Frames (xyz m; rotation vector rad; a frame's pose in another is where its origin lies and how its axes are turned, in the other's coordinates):
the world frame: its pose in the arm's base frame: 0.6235 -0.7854 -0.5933 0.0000 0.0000 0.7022
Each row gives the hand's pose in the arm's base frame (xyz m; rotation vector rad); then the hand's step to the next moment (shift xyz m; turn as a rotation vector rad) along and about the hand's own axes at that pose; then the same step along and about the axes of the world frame.
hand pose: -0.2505 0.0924 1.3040 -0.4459 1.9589 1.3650
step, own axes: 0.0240 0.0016 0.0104 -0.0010 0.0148 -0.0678
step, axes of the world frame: -0.0026 0.0188 -0.0180 -0.0610 -0.0224 0.0244
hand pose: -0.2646 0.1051 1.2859 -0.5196 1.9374 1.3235
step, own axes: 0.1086 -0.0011 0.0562 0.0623 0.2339 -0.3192
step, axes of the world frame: -0.0018 0.0782 -0.0940 -0.3609 0.0468 0.1675
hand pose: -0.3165 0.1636 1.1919 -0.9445 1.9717 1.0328
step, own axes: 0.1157 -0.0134 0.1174 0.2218 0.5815 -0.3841
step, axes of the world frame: 0.0299 0.0593 -0.1514 -0.6266 0.3289 0.1847
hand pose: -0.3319 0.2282 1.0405 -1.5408 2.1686 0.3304
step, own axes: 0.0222 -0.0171 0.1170 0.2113 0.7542 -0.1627
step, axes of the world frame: 0.0457 -0.0023 -0.1113 -0.6020 0.5266 -0.0136
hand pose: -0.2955 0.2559 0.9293 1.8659 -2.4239 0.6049
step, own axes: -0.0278 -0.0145 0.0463 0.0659 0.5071 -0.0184
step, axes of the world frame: 0.0292 -0.0141 -0.0456 -0.3465 0.3594 -0.1123
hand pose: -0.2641 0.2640 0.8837 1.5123 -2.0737 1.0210
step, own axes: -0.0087 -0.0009 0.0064 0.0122 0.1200 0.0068
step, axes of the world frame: 0.0041 -0.0023 -0.0098 -0.0840 0.0789 -0.0363
